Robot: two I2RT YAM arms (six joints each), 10 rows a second.
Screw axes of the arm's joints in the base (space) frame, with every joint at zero. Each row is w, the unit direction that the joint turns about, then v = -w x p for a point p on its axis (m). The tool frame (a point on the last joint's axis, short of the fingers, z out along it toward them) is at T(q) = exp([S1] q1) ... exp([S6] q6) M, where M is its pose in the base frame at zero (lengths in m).
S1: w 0 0 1 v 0 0 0
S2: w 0 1 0 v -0.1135 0 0.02
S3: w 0 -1 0 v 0.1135 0 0.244
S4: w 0 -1 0 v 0.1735 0 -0.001
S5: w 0 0 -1 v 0 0.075 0
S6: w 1 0 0 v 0 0.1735 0
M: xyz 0.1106 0 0.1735 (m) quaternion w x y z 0.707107 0 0.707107 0
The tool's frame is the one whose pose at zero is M.
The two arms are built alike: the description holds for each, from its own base.
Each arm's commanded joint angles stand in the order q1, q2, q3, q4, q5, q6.
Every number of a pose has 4 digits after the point.
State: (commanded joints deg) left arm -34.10 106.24 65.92 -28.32 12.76 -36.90; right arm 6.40 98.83 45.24 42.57 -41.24 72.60
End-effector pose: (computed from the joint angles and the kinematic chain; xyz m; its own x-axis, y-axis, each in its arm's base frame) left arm 0.2929 -0.2078 0.1529 -0.9850 -0.0403 -0.1678 0.0275 0.9233 -0.3832; right arm 0.3483 0.0627 0.1935 -0.7504 0.6379 -0.1733 -0.0361 0.2222 0.9743
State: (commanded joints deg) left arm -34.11 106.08 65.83 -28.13 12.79 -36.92; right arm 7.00 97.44 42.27 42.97 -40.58 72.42
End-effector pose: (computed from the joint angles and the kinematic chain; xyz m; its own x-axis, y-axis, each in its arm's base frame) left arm 0.2928 -0.2078 0.1536 -0.9844 -0.0407 -0.1709 0.0288 0.9221 -0.3859; right arm 0.3367 0.0647 0.1871 -0.7532 0.6370 -0.1642 -0.0186 0.2288 0.9733
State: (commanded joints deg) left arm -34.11 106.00 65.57 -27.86 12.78 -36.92; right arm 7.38 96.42 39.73 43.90 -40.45 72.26
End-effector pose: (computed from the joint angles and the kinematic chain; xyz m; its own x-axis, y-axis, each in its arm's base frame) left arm 0.2923 -0.2075 0.1531 -0.9842 -0.0409 -0.1723 0.0293 0.9218 -0.3865; right arm 0.3271 0.0657 0.1817 -0.7576 0.6327 -0.1603 -0.0119 0.2323 0.9726
